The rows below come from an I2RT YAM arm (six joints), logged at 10 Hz.
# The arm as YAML. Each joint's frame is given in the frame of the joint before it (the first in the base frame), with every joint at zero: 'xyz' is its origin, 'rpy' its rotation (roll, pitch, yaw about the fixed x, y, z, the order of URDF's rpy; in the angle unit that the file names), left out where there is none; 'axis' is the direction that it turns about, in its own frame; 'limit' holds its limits. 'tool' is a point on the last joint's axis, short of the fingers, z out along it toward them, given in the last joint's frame.
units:
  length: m
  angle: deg
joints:
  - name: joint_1
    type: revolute
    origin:
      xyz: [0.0, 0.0, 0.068]
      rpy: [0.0, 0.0, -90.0]
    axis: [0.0, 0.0, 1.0]
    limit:
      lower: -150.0
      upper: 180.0
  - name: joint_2
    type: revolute
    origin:
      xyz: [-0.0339, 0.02, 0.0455]
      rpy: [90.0, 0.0, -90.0]
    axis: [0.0, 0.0, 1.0]
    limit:
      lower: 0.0
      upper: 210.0
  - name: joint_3
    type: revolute
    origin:
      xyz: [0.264, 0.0, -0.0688]
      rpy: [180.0, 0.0, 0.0]
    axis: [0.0, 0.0, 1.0]
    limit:
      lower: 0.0
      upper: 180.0
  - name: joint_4
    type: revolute
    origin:
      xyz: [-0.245, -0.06, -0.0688]
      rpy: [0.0, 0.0, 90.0]
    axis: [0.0, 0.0, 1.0]
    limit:
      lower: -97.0
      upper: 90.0
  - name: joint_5
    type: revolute
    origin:
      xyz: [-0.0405, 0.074, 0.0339]
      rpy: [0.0, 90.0, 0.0]
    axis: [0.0, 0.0, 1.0]
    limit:
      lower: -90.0
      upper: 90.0
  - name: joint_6
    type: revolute
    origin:
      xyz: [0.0, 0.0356, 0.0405]
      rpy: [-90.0, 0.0, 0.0]
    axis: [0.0, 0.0, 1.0]
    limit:
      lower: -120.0
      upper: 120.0
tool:
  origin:
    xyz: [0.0, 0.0, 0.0]
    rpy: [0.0, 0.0, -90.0]
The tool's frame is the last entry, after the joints.
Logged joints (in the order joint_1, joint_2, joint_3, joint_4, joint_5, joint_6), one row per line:
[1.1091, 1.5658, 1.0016, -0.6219, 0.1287, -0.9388]
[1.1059, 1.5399, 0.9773, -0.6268, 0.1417, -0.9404]
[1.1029, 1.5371, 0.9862, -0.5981, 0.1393, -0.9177]
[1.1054, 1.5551, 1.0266, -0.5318, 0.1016, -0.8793]
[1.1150, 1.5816, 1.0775, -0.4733, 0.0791, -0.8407]
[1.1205, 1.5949, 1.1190, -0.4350, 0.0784, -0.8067]
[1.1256, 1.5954, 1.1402, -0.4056, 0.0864, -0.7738]
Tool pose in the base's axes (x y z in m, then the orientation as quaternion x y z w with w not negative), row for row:
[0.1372, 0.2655, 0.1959, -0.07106, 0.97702, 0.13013, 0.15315]
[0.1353, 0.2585, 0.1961, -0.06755, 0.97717, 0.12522, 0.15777]
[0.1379, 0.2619, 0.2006, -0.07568, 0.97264, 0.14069, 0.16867]
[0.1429, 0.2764, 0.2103, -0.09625, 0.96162, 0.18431, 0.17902]
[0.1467, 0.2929, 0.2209, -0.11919, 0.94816, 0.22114, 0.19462]
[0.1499, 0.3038, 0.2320, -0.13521, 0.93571, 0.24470, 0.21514]
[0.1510, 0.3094, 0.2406, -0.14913, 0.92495, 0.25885, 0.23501]
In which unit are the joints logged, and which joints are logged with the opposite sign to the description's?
The joints are logged in radians. Opposite sign: joint_6.
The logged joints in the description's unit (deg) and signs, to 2 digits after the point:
[63.55, 89.71, 57.39, -35.63, 7.37, 53.79]
[63.36, 88.23, 56.00, -35.91, 8.12, 53.88]
[63.19, 88.07, 56.51, -34.27, 7.98, 52.58]
[63.33, 89.10, 58.82, -30.47, 5.82, 50.38]
[63.88, 90.62, 61.74, -27.12, 4.53, 48.17]
[64.20, 91.38, 64.11, -24.92, 4.49, 46.22]
[64.49, 91.41, 65.33, -23.24, 4.95, 44.34]

